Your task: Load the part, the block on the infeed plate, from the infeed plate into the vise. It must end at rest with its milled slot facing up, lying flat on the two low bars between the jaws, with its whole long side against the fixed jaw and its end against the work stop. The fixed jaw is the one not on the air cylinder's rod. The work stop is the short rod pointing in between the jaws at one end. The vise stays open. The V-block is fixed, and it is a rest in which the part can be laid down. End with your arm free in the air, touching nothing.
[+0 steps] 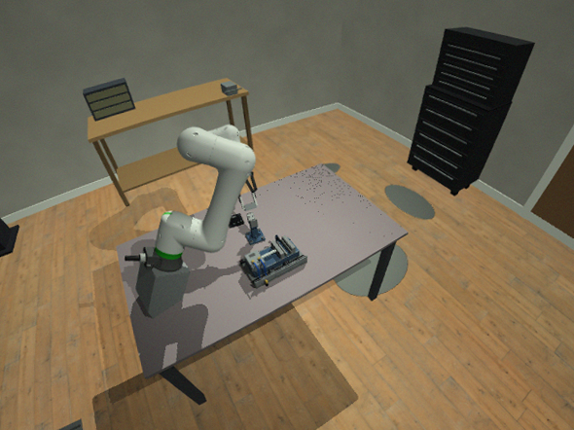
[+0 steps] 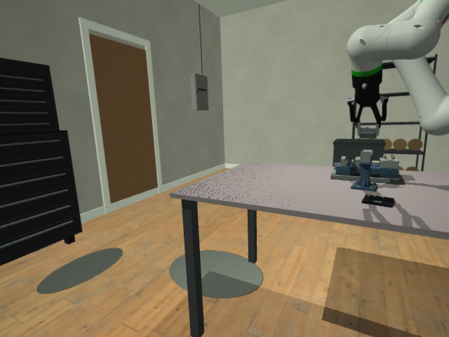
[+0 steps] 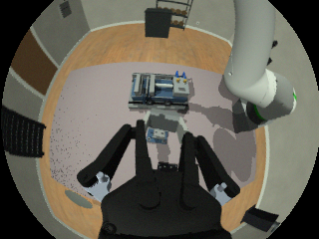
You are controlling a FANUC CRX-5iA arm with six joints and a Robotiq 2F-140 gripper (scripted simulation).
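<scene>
My hand is 30 mm above the part and 20 mm to the left of it. Round my hand: air cylinder 230 mm to the right, 180 mm below, 90 mm behind; then vise 220 mm to the right, 220 mm below, 10 mm ahead; then black infeed plate 250 mm below, 170 mm to the left, 50 mm behind.
</scene>
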